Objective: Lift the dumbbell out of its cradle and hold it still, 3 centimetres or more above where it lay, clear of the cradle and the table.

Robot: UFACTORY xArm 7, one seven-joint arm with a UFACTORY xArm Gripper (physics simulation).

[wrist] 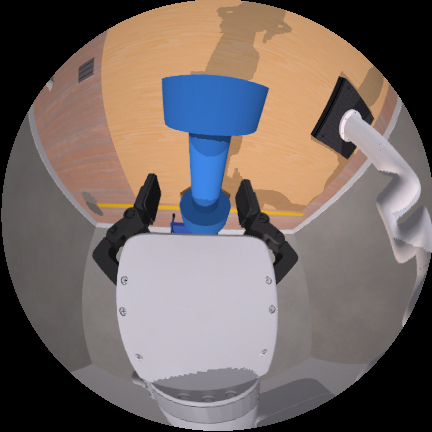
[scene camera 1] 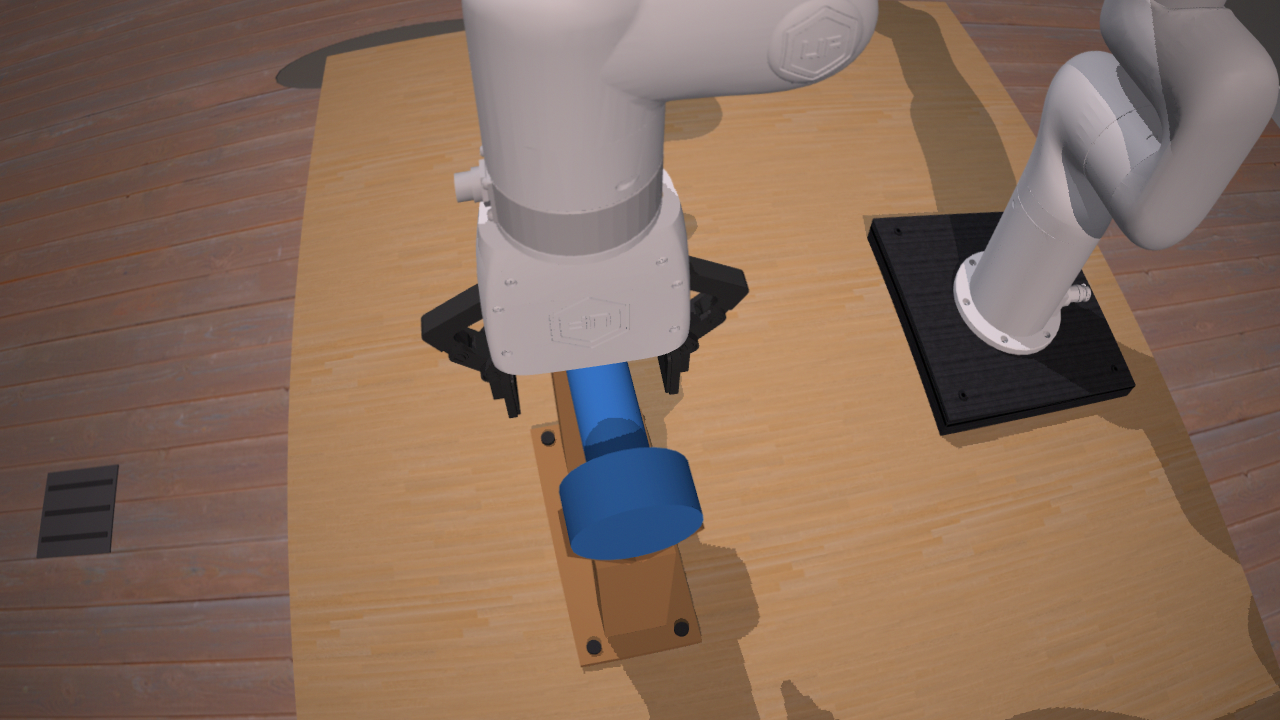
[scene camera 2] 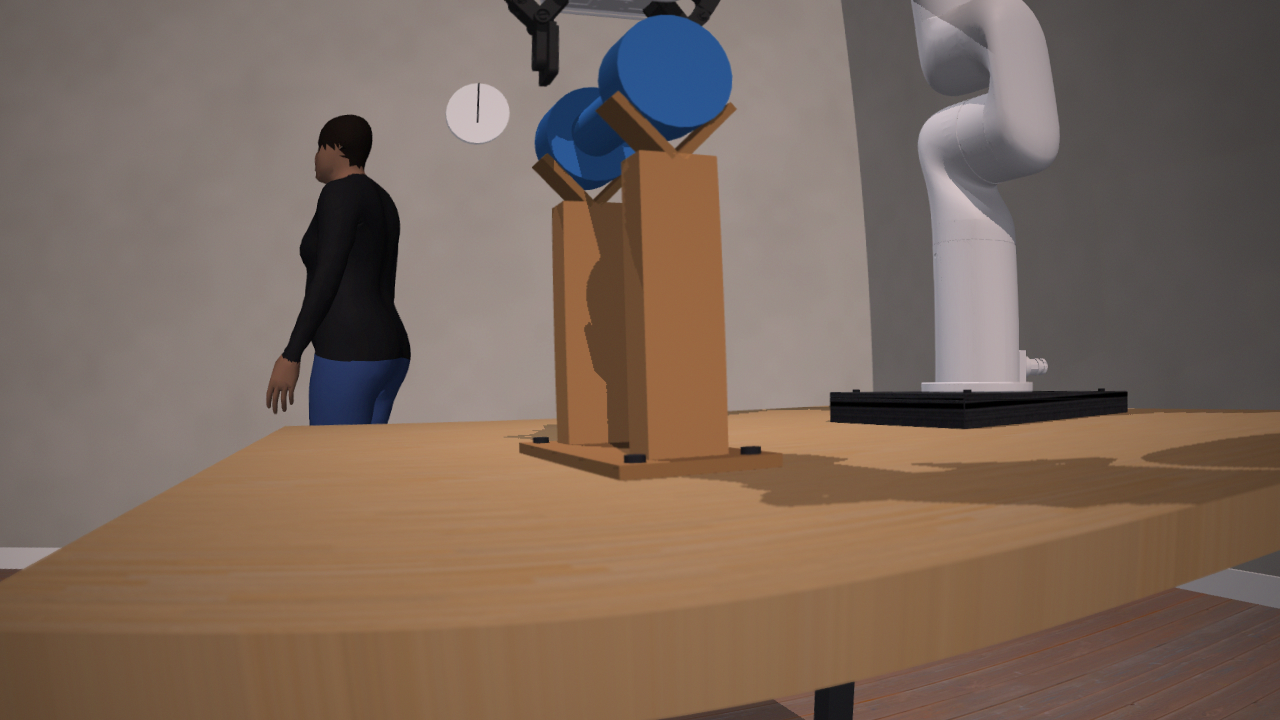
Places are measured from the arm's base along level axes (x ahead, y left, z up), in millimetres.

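Pixels of known places: gripper, fingertip midpoint: (wrist: pixel 198 184) (scene camera 1: pixel 589 385); arm's base, origin of the base link: (wrist: pixel 349 124) (scene camera 1: pixel 1006 303) (scene camera 2: pixel 977 391).
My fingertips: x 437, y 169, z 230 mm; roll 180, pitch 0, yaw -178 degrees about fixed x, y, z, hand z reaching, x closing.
Note:
For each thing: its middle in the pictures, then the offset to it from my fingertips. Level surfaces: height alone.
- blue dumbbell, body centre: (scene camera 1: pixel 603 393) (scene camera 2: pixel 622 111) (wrist: pixel 206 171) 8 mm back, 4 mm right, 19 mm down
- brown cradle, body centre: (scene camera 2: pixel 627 292) (scene camera 1: pixel 608 482) 8 mm back, 4 mm right, 146 mm down
- wooden table, its level: 257 mm down
The blue dumbbell (scene camera 1: pixel 631 505) (scene camera 2: pixel 671 71) (wrist: pixel 207 167) rests in the V-shaped tops of the brown cradle (scene camera 1: pixel 572 591) (scene camera 2: pixel 680 304), one head on each post. My gripper (scene camera 1: pixel 592 402) (wrist: pixel 198 184) is open and empty. It points down over the handle, one finger to each side of it as seen from above. In scene camera 2 the visible fingertip stands higher than the handle; the other fingertip is hidden behind the near head. In scene camera 1 the gripper body hides the far head and part of the handle.
The cradle's base plate is fixed with black bolts on the wooden table (scene camera 1: pixel 402 537) (scene camera 2: pixel 358 537) (wrist: pixel 150 100). The arm's black mounting plate (scene camera 1: pixel 1029 385) (scene camera 2: pixel 895 409) (wrist: pixel 328 116) is on the right. A person (scene camera 2: pixel 358 268) stands beyond the table, by the wall.

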